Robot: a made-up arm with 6 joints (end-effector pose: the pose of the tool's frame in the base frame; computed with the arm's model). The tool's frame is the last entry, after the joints. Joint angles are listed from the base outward.
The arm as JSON. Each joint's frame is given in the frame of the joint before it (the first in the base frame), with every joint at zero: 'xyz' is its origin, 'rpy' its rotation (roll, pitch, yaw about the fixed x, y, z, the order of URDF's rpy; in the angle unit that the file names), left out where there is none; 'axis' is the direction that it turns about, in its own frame. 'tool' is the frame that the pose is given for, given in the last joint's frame.
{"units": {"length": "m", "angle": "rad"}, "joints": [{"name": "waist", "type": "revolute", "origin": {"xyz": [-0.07, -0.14, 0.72], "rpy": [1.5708, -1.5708, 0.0]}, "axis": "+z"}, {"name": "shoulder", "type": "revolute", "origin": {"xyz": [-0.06, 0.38, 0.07], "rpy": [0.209, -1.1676, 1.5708]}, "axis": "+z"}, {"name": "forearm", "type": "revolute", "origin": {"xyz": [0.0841, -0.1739, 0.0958], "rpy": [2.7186, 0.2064, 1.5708]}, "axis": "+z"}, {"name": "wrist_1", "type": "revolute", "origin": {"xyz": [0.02, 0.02, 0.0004], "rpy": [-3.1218, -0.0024, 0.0]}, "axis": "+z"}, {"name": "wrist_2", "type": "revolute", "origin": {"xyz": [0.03, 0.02, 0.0], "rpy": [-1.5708, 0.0, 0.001]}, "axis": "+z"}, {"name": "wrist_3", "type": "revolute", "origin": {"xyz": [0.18, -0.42, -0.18], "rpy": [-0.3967, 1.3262, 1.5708]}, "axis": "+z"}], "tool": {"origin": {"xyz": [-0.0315, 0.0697, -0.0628], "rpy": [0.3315, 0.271, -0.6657]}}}
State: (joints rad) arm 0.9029 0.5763 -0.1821 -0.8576 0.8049 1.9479
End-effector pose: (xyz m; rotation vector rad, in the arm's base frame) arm 0.2140 -0.5801 0.3697 0.2789 -1.3553 -0.2455
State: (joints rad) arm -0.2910 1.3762 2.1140 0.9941 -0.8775 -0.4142
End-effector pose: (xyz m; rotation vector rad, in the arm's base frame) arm -0.1261 -0.7007 1.0958 -2.4938 0.7389 0.6885
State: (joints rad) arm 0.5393 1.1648 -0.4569 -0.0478 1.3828 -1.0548
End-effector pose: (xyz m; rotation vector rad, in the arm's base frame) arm -0.1340 0.1079 0.2943 1.1723 1.1912 -2.3603
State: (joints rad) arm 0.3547 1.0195 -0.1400 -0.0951 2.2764 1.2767
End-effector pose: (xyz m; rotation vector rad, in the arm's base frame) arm -0.5735 -0.2563 0.0473 0.5385 0.5905 -0.2897
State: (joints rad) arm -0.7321 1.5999 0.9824 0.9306 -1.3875 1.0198
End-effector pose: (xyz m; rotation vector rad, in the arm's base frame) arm -0.2112 -0.8966 0.7829 -1.3620 1.6312 1.4406
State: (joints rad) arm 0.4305 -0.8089 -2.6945 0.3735 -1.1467 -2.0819
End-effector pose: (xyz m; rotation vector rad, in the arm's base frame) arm 0.0290 -0.2615 0.3909 0.4215 -1.0007 -0.8395
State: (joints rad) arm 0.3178 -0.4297 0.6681 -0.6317 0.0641 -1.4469
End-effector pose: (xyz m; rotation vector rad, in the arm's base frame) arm -0.0536 -0.5118 1.1047 2.1094 -1.9102 -1.0546
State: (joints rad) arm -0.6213 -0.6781 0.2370 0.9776 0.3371 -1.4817
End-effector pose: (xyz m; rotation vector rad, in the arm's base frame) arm -0.2864 -0.4838 0.5140 -0.2210 0.8213 2.0625
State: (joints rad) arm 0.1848 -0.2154 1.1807 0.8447 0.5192 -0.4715
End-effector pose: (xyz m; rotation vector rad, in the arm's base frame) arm -0.0555 -0.6698 0.6101 1.2612 -1.4875 -2.1000
